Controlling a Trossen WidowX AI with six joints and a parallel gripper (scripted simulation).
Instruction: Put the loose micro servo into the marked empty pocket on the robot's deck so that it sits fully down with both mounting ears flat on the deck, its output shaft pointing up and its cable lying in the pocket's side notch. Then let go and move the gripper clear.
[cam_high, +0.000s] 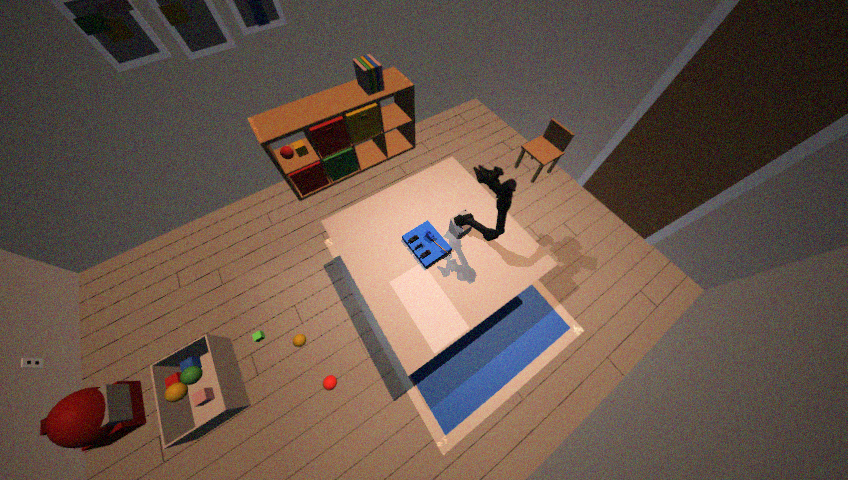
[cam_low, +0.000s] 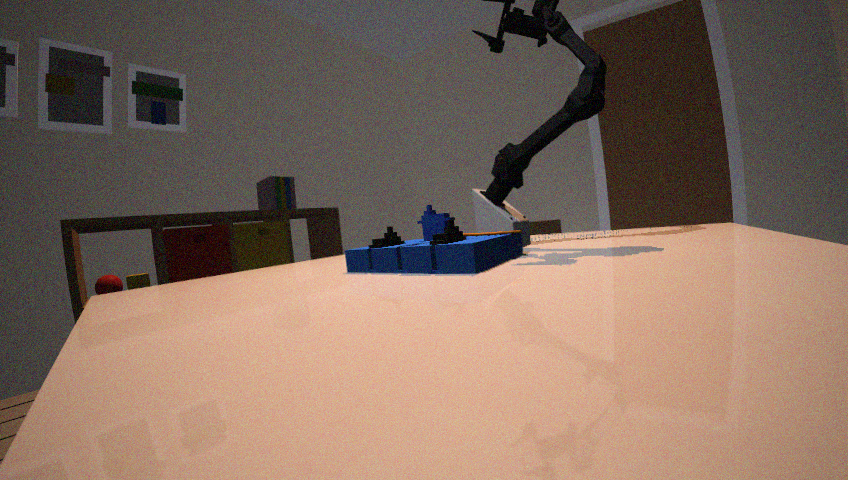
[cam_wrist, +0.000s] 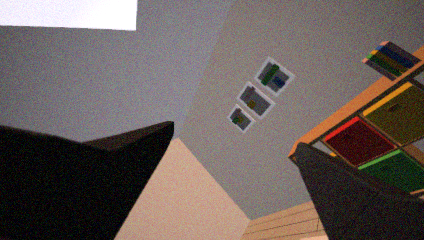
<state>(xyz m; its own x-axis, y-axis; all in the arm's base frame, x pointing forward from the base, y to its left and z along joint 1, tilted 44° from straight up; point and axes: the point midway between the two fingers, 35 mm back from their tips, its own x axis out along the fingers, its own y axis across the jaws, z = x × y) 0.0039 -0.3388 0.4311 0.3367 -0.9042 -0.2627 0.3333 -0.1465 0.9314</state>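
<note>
Right now the blue robot deck is 67 cm below my gripper tip, 23 cm ahead of it and 4 cm to the right of it.
</note>
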